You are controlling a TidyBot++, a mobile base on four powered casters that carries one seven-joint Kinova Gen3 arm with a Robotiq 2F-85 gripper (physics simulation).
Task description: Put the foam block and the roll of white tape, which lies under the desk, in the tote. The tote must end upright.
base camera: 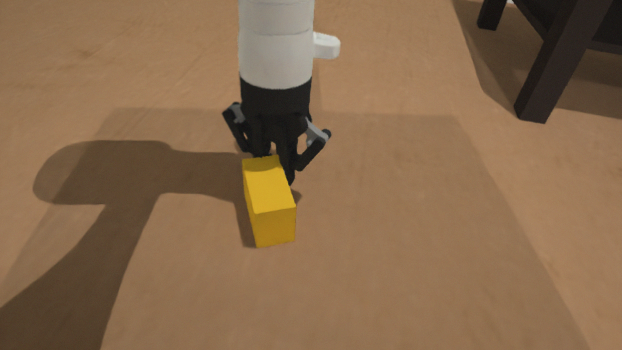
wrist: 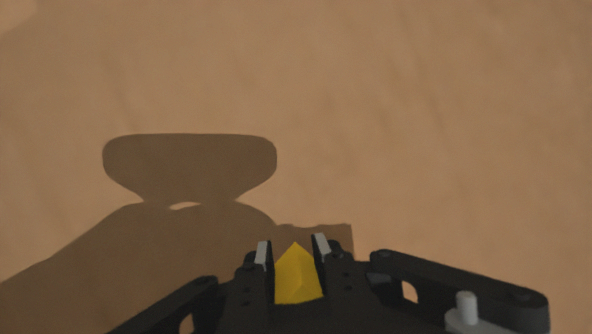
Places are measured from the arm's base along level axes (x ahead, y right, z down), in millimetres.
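Pixels of known places: gripper, between the fingertips: [wrist: 293, 253].
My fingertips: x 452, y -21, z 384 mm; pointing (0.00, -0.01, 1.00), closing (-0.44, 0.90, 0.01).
Ahead of a thing's pixels: the offset from my fingertips to its top centre. "pt": to the spot under its first point. Level surfaces: height alone.
The yellow foam block {dx -48, dy -7, dz -47 mm} [base camera: 270, 187] [wrist: 297, 277] is tilted, with its lower front end at the floor in the base view. My gripper [base camera: 275, 165] [wrist: 293, 253] points down at the block's far end. Its fingers are drawn close together, and a corner part of the block shows between them in the wrist view, so it looks shut on the block. In the base view the block hides the left fingertip; the right one is beside the block. The roll of white tape and the tote do not show.
Dark furniture legs {pt dx +186, dy +476, dz -102 mm} [base camera: 562, 65] stand on the wooden floor {dz +13 mm} [base camera: 400, 225] at the upper right in the base view. Shadows of the arm and gripper fall on the floor to the left of the block.
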